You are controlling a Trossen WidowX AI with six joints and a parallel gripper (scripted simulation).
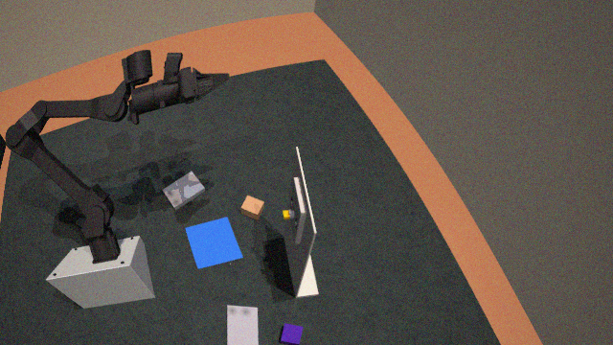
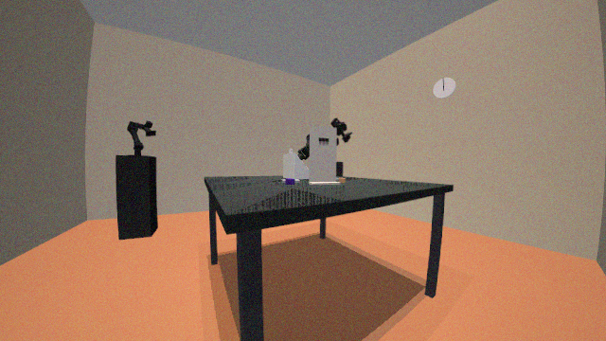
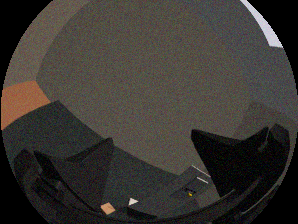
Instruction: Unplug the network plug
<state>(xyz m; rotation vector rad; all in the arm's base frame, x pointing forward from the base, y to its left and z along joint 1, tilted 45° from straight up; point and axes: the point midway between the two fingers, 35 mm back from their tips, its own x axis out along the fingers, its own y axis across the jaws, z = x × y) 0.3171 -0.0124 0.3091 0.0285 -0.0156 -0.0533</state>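
Now: the network plug 260 mm to the right of my gripper tip, 120 mm below it and 60 mm ahead of it. Round my gripper tip: white panel 270 mm to the right, 220 mm below, 80 mm ahead; blue marked square 370 mm below, 150 mm to the right, 90 mm behind.
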